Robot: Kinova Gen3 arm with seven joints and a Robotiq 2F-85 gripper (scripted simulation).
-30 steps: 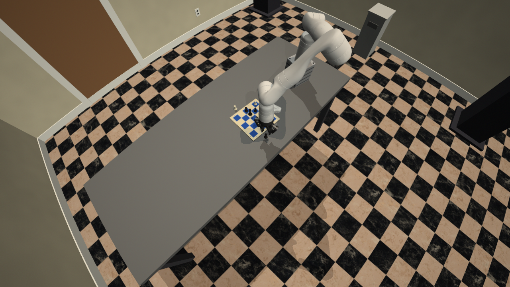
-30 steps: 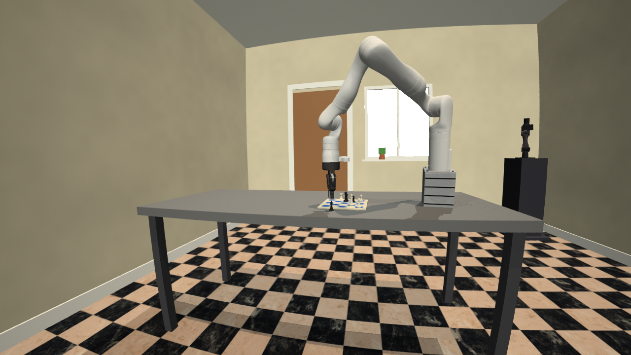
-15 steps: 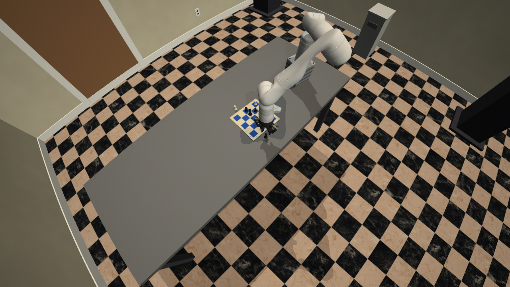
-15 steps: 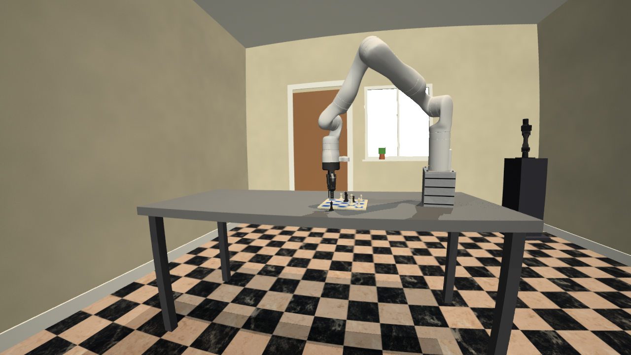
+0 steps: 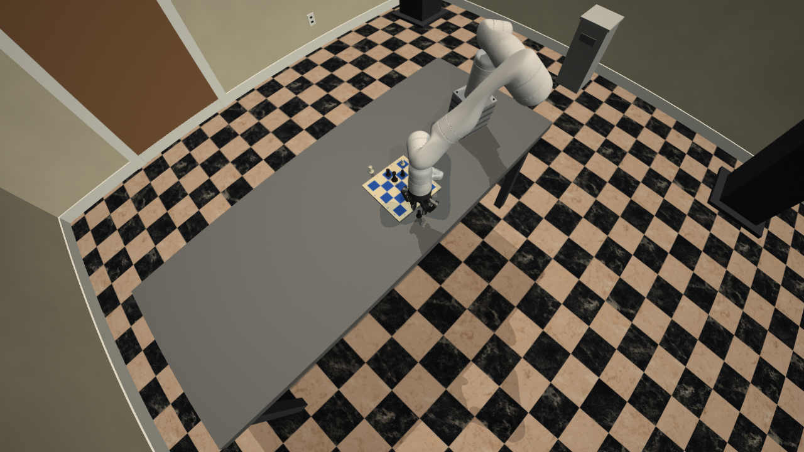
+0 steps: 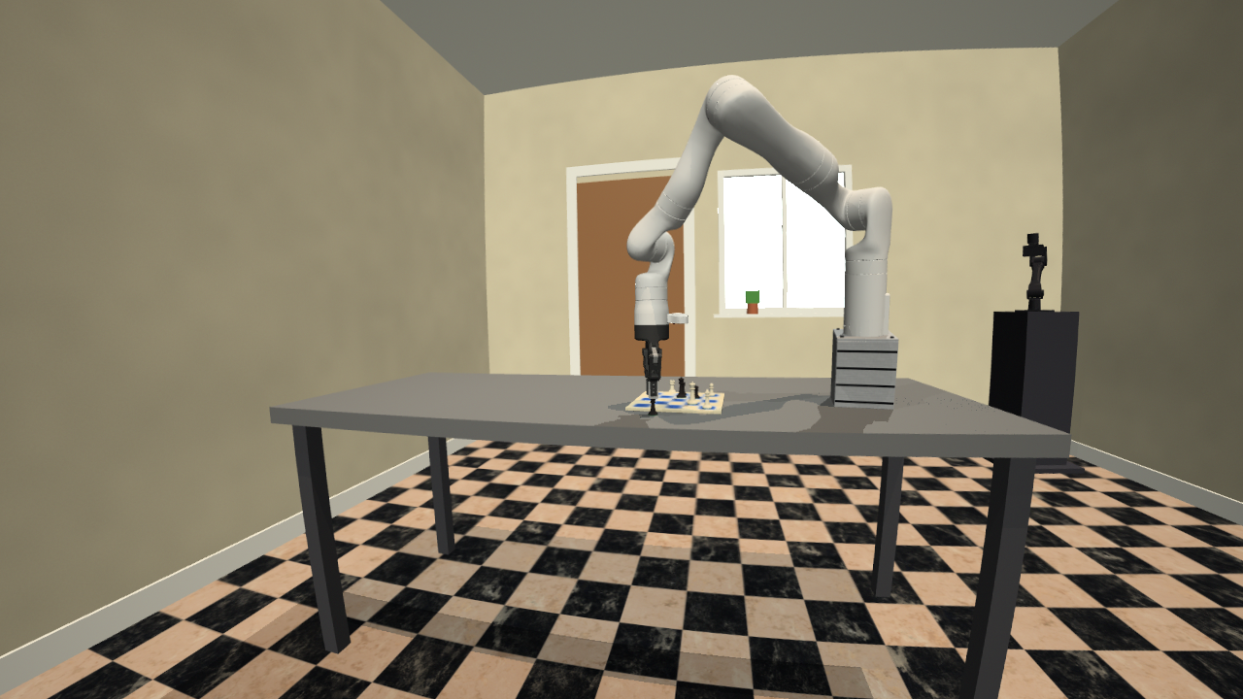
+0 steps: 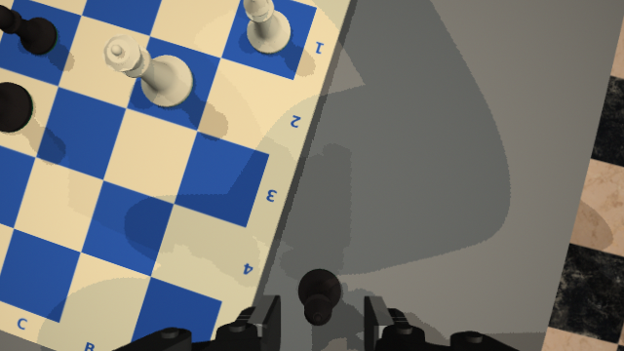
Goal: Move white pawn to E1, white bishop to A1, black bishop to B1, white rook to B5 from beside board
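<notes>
The black bishop is 40 mm below my hand. Round my hand: tall black piece: 60 mm behind, 180 mm to the right, 30 mm below; chessboard: 50 mm behind, 140 mm to the right, 60 mm below; tall white piece: 90 mm behind, 100 mm to the right, 30 mm below.
</notes>
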